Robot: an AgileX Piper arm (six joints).
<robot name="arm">
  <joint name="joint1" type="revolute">
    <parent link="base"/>
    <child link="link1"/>
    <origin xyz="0 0 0.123"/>
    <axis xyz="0 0 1"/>
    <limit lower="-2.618" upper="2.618"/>
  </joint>
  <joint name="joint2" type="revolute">
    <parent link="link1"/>
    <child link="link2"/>
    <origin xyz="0 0 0"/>
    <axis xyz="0 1 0"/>
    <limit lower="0" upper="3.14"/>
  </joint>
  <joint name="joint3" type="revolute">
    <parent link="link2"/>
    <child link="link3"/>
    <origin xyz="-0.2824 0 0.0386"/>
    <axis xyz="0 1 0"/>
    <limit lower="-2.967" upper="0"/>
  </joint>
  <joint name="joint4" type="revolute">
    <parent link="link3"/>
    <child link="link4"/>
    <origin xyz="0.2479 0 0.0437"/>
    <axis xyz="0.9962 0 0.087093"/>
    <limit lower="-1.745" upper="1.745"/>
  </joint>
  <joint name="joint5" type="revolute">
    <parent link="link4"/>
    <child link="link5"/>
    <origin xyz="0 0 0"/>
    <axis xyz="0 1 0"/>
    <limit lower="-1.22" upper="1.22"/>
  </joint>
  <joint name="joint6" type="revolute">
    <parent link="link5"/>
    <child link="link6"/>
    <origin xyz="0.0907 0 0.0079"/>
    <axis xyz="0.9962 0 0.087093"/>
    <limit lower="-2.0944" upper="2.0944"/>
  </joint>
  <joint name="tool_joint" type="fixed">
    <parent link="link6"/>
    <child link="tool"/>
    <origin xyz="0 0 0" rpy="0 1.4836 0"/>
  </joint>
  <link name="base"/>
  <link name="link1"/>
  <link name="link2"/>
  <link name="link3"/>
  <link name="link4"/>
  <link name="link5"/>
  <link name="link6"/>
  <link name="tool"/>
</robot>
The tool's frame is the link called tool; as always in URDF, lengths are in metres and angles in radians.
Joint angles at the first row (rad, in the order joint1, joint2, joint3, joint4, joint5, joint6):
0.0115 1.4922 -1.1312 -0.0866 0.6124 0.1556
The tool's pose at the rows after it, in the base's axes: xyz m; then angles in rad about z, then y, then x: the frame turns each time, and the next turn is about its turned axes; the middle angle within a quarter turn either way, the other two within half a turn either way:
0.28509 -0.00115 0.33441 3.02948 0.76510 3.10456
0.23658 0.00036 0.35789 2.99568 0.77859 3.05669
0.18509 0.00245 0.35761 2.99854 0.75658 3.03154
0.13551 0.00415 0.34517 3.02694 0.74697 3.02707
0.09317 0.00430 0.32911 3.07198 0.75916 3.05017
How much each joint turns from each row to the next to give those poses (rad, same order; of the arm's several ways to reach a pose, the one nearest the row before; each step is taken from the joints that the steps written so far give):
0.0000 -0.1610 0.0000 0.0106 0.0824 -0.0080
0.0000 -0.1734 0.0470 0.0399 0.1080 -0.0106
0.0000 -0.1789 0.1019 0.0405 0.0956 -0.0276
0.0000 -0.1875 0.1225 0.0300 0.0747 -0.0363
0.0000 -0.1793 0.1070 0.0068 0.0631 -0.0353

